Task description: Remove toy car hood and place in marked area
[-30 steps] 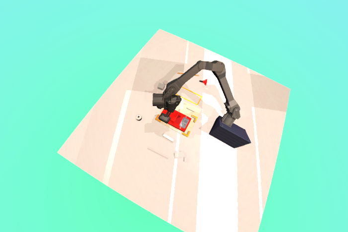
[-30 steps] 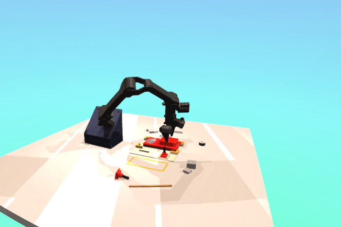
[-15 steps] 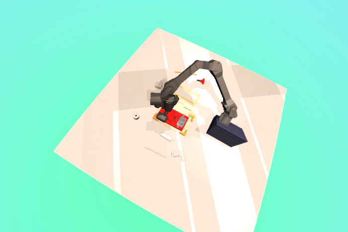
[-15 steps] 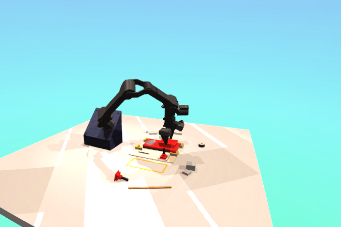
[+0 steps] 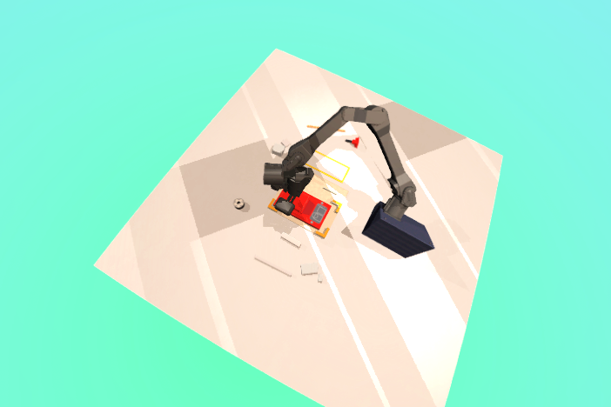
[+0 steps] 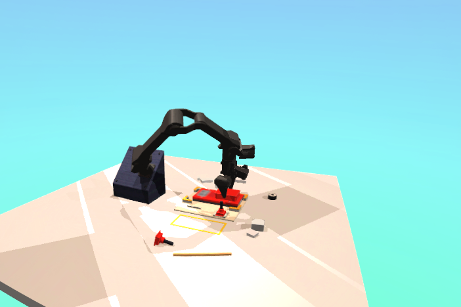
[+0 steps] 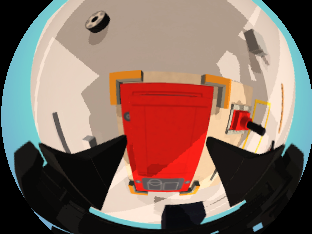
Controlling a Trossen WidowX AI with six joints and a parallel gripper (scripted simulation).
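My gripper tip is now right at the red hood. Round my gripper tip: wooden stick 7 cm ahead, 39 cm to the right, 4 cm below; black ring 17 cm ahead, 13 cm to the left, 3 cm below.
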